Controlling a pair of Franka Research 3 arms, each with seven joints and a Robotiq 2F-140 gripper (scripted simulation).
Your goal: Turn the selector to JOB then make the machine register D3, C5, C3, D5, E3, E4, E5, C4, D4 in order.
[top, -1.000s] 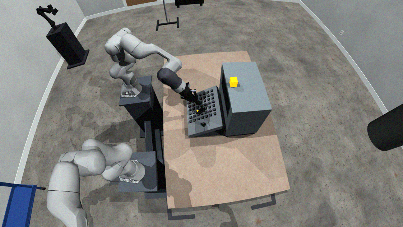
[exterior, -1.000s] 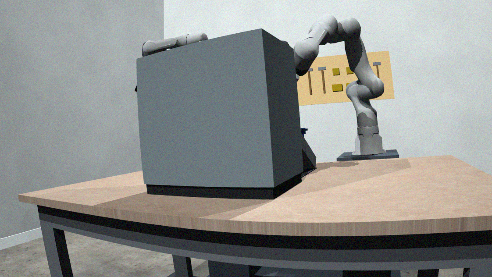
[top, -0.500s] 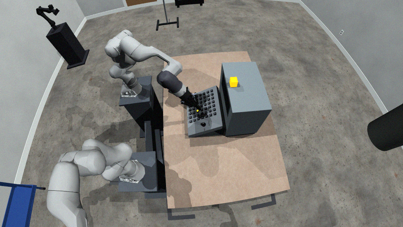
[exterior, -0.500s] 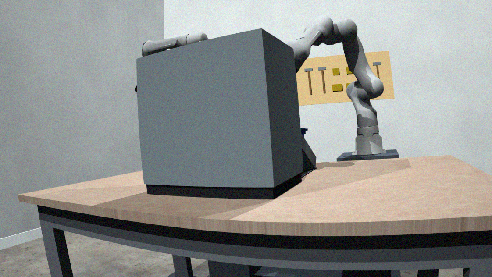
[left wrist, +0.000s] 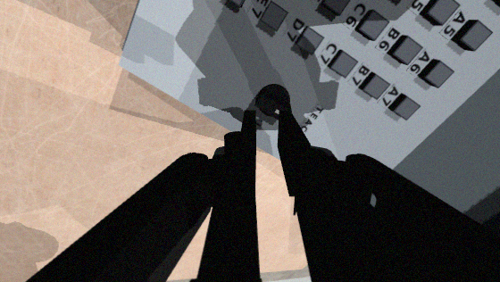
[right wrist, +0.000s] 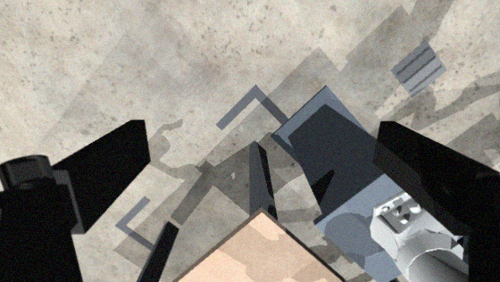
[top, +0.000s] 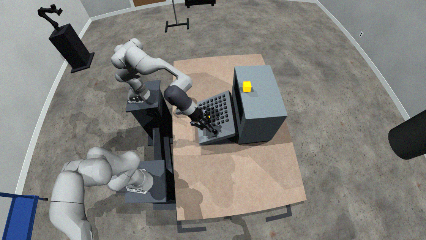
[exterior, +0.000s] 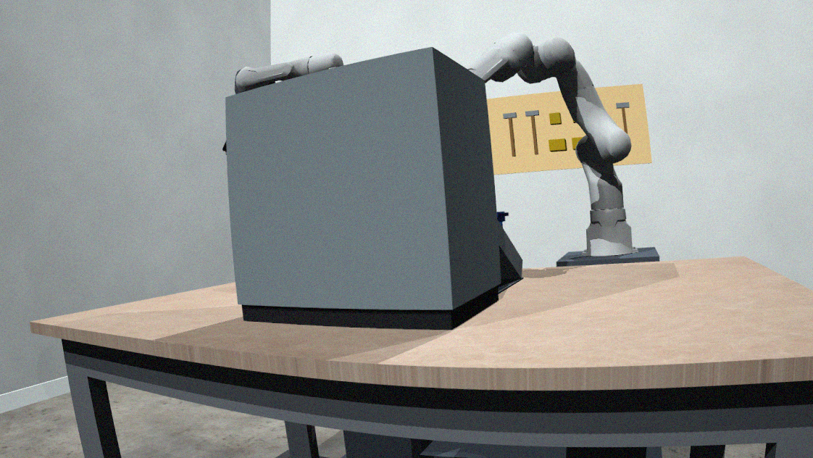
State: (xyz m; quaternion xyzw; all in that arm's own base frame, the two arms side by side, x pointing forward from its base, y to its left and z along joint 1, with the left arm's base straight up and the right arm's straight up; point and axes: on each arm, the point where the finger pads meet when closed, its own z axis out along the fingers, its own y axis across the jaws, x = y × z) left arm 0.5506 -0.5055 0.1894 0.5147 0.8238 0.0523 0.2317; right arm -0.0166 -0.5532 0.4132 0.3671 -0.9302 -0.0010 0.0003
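Note:
Now: the black selector 40 mm ahead of my left hand and 70 mm below it. From my left hand the other things lie so: E5 key 20 mm ahead, 130 mm to the left, 90 mm below; D5 key 50 mm ahead, 120 mm to the left, 80 mm below; C5 key 80 mm ahead, 120 mm to the left, 60 mm below.

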